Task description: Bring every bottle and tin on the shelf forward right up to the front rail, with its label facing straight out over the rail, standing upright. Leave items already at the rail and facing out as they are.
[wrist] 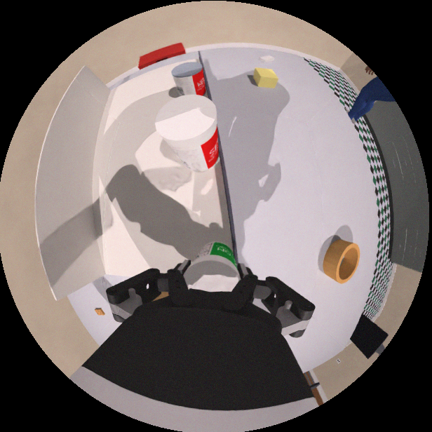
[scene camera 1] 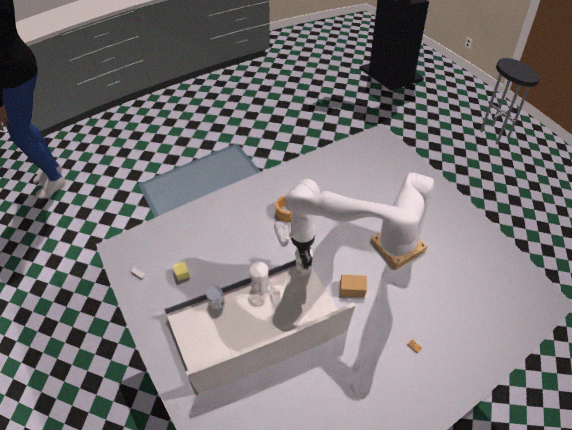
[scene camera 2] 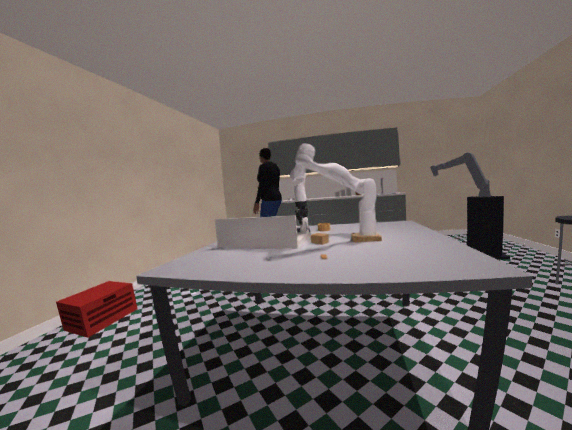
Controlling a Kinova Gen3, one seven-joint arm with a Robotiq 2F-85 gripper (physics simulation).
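Frame: origin at the arm's base, x ahead, y left, z up, level; centimetres.
Where they show: gripper, fingertip midpoint: (scene camera 1: 302,260) (scene camera 2: 303,224); arm's base, origin of the base link: (scene camera 2: 367,234).
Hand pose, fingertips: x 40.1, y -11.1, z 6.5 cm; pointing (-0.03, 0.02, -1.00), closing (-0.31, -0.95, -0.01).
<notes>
Things, the pixels of their top centre, and the offset from my fingertips.
- dark front rail, middle of its top: (scene camera 1: 237,282) dx +22.9, dy -5.8, dz -2.8 cm
- tall white bottle with a red label, middle of its top: (scene camera 1: 258,269) dx +16.2, dy -1.7, dz +5.2 cm
- grey-topped tin with a red label, middle of its top: (scene camera 1: 214,292) dx +32.2, dy -3.7, dz +1.3 cm
- orange block, middle of its top: (scene camera 1: 354,282) (scene camera 2: 319,234) dx -11.7, dy +15.0, dz -4.3 cm
- yellow cube, middle of its top: (scene camera 1: 180,268) dx +37.4, dy -23.3, dz -5.5 cm
- orange ring, middle of its top: (scene camera 1: 287,204) (scene camera 2: 323,223) dx -11.7, dy -27.9, dz -4.3 cm
The cream shelf (scene camera 1: 210,345) (wrist: 120,135) has a dark front rail (scene camera 1: 235,287) (wrist: 226,187). My gripper (scene camera 1: 304,265) (wrist: 213,269) is shut on a white bottle with a green label (wrist: 220,250), at the rail's end nearest the robot base. In the wrist view its green label shows on the side away from the palm, angled toward the rail; its base is hidden. A tall white bottle with a red label (scene camera 1: 259,280) (wrist: 192,135) stands upright at the rail, label toward the rail. A grey-topped tin with a red label (scene camera 1: 215,299) (wrist: 189,80) stands upright at the rail's far part, label toward the rail.
A tall back wall (scene camera 1: 275,350) (scene camera 2: 256,233) (wrist: 65,185) closes the shelf's rear. An orange block (scene camera 1: 353,286) (scene camera 2: 320,239) lies beside the shelf. Beyond the rail are a yellow cube (scene camera 1: 181,271) (wrist: 265,78) and an orange ring (scene camera 1: 281,210) (wrist: 330,262).
</notes>
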